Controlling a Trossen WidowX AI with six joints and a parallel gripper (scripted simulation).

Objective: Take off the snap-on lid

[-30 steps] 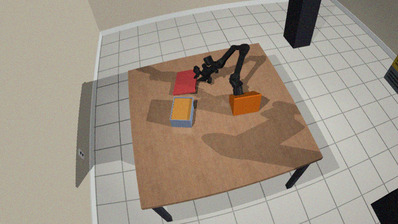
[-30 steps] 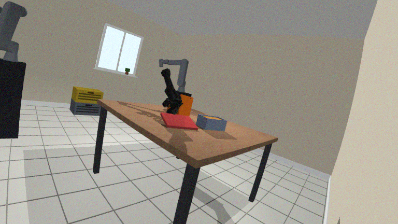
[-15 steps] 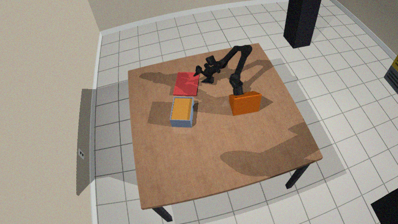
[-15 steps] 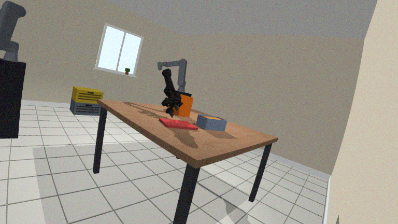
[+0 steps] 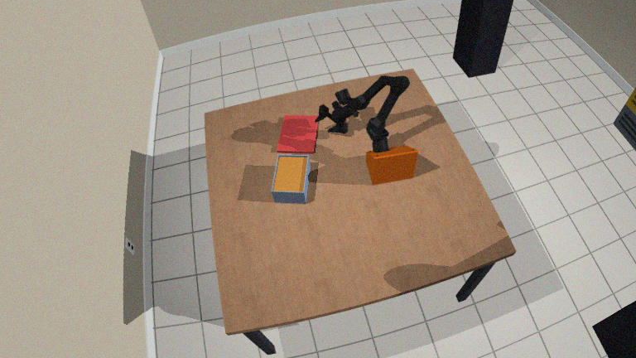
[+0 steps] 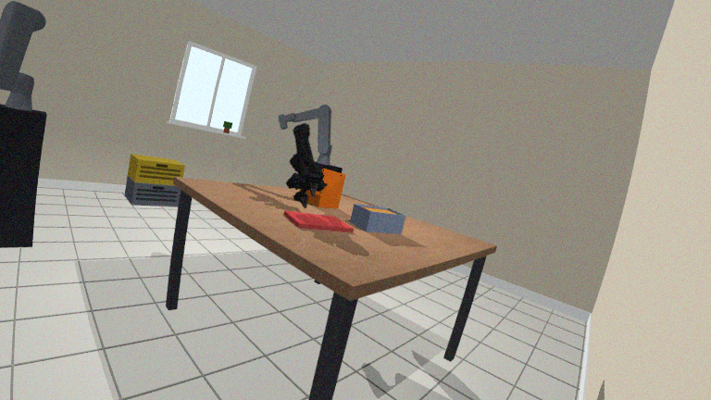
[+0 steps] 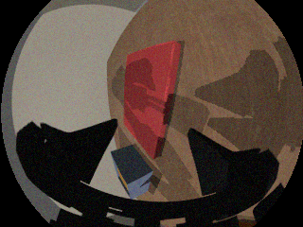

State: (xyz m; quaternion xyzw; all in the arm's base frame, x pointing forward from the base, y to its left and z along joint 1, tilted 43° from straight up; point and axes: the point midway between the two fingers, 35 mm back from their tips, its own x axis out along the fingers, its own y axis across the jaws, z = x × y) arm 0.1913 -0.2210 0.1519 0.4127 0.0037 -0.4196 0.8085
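Now: the red lid 12 cm ahead of my gripper tip, 4 cm to the right of it and 5 cm below it. The rest, counted from my gripper tip: storage box: 21 cm ahead, 26 cm to the left, 2 cm below.
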